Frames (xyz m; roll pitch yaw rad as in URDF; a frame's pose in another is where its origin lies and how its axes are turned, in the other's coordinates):
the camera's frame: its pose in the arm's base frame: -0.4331 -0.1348 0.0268 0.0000 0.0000 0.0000
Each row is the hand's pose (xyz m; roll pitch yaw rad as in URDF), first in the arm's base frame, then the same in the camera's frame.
Working: the arm's base frame: its pose in the camera's frame: 0.4331 0.1348 -0.0268 0.0000 0.0000 0.0000

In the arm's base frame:
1: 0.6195 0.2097 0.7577 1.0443 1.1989 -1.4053
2: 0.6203 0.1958 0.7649 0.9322 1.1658 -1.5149
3: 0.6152 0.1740 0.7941 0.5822 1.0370 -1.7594
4: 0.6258 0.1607 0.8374 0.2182 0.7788 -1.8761
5: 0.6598 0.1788 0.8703 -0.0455 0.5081 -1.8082
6: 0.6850 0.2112 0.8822 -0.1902 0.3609 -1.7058
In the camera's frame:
1: 1.0526 0.3445 0.7309 1.0443 1.1989 -1.4053
2: 1.0534 0.3306 0.7381 0.9322 1.1658 -1.5149
3: 1.0483 0.3088 0.7673 0.5822 1.0370 -1.7594
4: 1.0589 0.2955 0.8106 0.2182 0.7788 -1.8761
5: 1.0929 0.3136 0.8435 -0.0455 0.5081 -1.8082
6: 1.1181 0.3460 0.8554 -0.1902 0.3609 -1.7058

